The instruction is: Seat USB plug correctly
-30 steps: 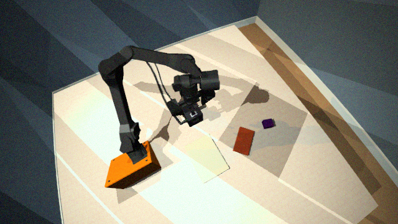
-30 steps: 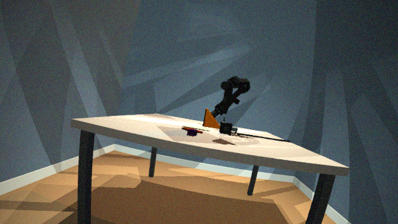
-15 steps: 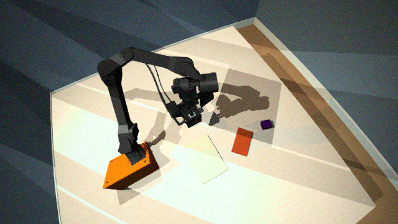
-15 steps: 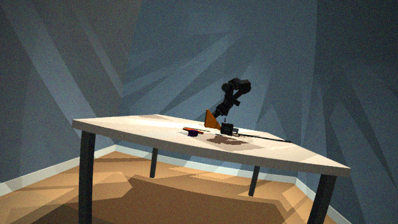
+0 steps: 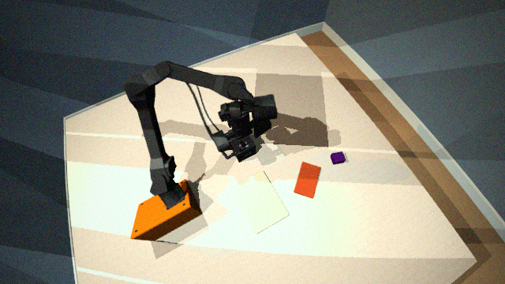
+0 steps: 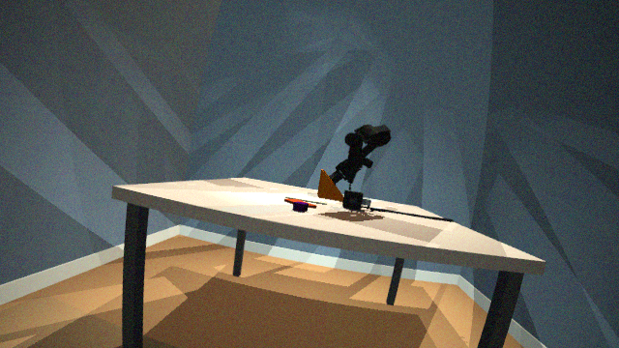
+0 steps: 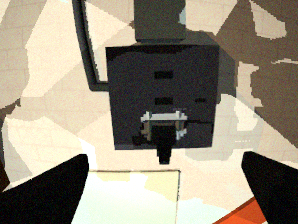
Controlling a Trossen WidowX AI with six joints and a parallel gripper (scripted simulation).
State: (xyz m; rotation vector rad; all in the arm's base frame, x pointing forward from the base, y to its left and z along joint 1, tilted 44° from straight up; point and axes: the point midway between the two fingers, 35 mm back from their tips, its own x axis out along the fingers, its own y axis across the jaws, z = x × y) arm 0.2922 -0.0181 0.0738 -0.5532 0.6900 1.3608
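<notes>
Now: the dark USB plug 2 cm below my gripper tip. Round my gripper tip: small purple cube: 28 cm ahead, 22 cm to the right, 10 cm below; pale sheet: 18 cm to the right, 11 cm below, 6 cm behind; red-orange flat block: 22 cm to the right, 13 cm ahead, 11 cm below.
</notes>
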